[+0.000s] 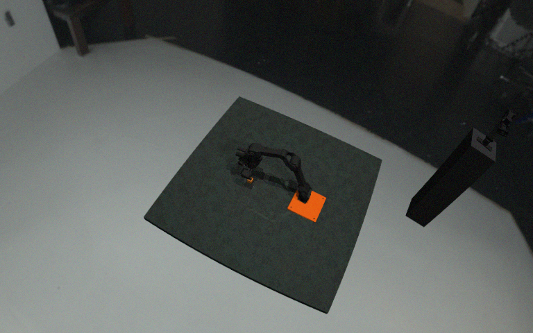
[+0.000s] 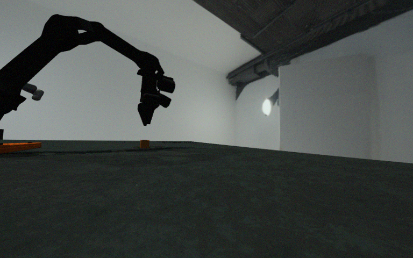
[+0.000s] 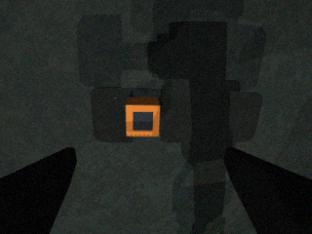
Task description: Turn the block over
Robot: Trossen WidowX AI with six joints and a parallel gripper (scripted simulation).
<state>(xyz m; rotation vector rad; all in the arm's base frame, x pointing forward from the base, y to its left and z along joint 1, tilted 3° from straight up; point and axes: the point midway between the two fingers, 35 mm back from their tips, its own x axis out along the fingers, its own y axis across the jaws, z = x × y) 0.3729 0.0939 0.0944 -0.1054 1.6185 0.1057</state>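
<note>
My gripper tip is now 7 cm above the block.
</note>
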